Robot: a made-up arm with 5 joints.
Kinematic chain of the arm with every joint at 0, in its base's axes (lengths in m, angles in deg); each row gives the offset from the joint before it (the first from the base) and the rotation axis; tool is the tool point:
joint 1: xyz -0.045 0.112 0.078 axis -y
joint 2: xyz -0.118 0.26 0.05 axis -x
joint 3: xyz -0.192 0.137 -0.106 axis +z
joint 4: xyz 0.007 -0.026 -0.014 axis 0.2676 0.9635 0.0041
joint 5: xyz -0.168 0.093 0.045 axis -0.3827 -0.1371 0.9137
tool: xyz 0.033 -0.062 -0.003
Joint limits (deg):
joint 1: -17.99..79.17
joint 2: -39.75..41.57
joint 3: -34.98..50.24
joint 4: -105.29..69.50
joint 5: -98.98..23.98
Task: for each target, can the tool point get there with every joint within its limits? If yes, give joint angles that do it. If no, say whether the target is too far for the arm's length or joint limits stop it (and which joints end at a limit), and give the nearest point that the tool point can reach.
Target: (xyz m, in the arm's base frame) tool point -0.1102 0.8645 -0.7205
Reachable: no: too far | nearest point -0.1062 0.6711 -0.4155 | short by 0.361 m
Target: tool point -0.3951 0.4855 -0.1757
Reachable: yes | joints 38.21 -5.74 10.81 16.07 -11.75
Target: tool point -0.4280 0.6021 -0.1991
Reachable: yes | joints 39.94 -26.84 -20.16 -7.00 -39.49
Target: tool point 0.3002 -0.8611 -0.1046
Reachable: no: too far | nearest point 0.1646 0.1971 -0.2427 | short by 1.076 m
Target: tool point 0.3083 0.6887 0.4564
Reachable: no: joint limits stop it (at a limit: joint 1, joint 2, joint 3, joint 4, joint 5) | nearest point -0.2729 0.4724 0.3116 | short by 0.637 m
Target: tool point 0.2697 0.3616 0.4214
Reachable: no: joint limits stop it (at a limit: joint 1, joint 2, joint 3, joint 4) | nearest point -0.2737 0.4604 0.3062 | short by 0.564 m
